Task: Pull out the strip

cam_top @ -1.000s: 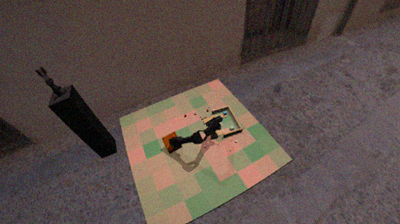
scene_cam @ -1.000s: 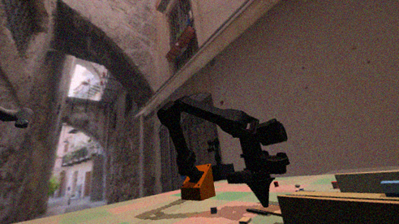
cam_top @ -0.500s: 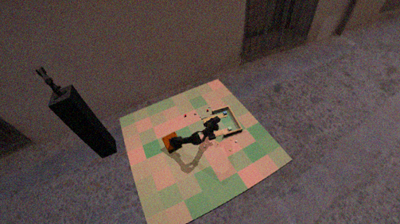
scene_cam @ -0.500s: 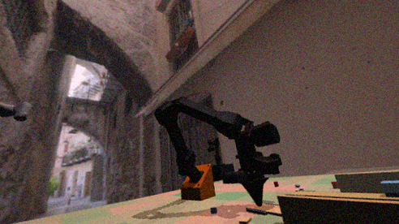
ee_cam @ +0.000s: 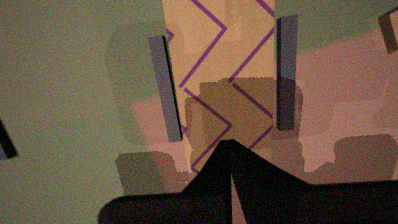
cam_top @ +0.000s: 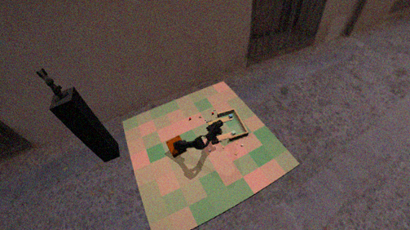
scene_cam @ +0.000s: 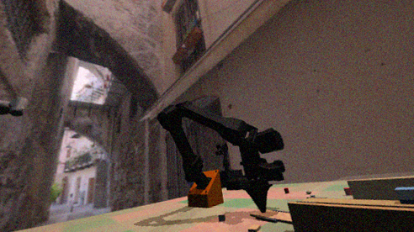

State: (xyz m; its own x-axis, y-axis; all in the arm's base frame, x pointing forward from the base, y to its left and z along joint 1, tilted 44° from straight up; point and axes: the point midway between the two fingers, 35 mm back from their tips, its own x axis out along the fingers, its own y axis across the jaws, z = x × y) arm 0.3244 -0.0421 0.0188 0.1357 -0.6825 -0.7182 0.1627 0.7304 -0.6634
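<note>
Right now my gripper tip is 9 cm short of the strip and 2 cm to the left of it.
</note>
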